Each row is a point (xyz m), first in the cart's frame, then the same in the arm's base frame.
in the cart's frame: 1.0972 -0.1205 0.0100
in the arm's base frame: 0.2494 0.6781 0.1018
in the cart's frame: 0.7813 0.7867 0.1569
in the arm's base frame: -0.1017 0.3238 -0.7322
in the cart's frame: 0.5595 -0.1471 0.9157
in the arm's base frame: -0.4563 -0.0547 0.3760
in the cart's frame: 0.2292 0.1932 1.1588
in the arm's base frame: -0.7137 -0.4372 0.1088
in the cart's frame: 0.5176 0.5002 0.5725
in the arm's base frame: -0.3351 -0.0250 -0.3472
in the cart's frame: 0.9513 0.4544 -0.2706
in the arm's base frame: 0.3592 0.5931 -0.5395
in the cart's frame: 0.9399 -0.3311 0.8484
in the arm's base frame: -0.4216 0.3335 0.5525
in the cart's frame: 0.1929 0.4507 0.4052
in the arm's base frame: -0.0923 -0.3013 -0.3717
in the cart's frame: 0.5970 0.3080 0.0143
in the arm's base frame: 0.2224 0.1845 -0.3334
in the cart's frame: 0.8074 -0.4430 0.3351
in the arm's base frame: 0.1167 0.3254 0.4913
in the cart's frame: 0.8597 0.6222 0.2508
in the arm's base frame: -0.1539 0.3806 -0.5422
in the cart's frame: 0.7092 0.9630 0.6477
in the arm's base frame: -0.5936 0.1372 -0.7514
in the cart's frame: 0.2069 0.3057 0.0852
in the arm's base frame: 0.2454 -0.2113 -0.3327
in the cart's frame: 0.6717 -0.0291 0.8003
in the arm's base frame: -0.4124 0.0795 0.2349
